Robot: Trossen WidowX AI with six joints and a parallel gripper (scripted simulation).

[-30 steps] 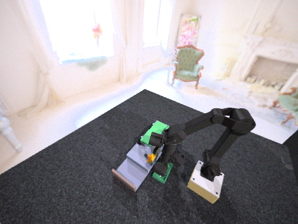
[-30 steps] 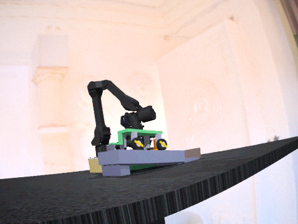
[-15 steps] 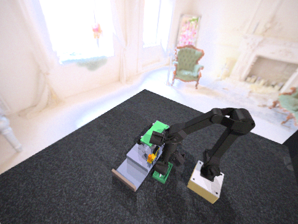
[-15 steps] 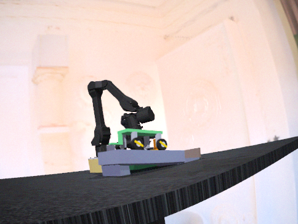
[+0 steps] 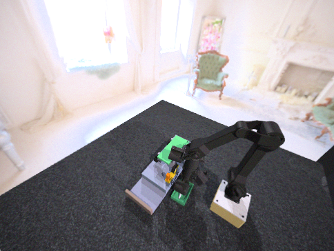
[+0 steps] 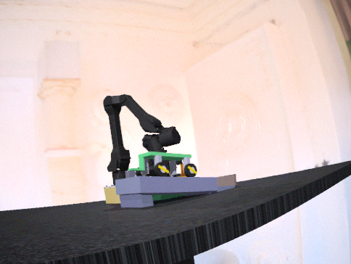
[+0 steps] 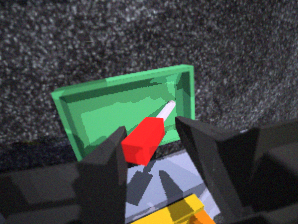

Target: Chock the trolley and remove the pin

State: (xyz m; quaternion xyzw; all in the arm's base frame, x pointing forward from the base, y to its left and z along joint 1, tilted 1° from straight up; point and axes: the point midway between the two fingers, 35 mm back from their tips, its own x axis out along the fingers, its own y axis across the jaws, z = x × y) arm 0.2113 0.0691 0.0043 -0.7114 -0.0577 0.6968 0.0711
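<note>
My gripper tip is now 10 mm to the right of the red-headed stop pin. Also, from my gripper tip: yellow chock 80 mm ahead, 40 mm above; ramp 120 mm ahead, 110 mm to the right, 10 mm above; green tray 10 mm to the right, 50 mm below.
</note>
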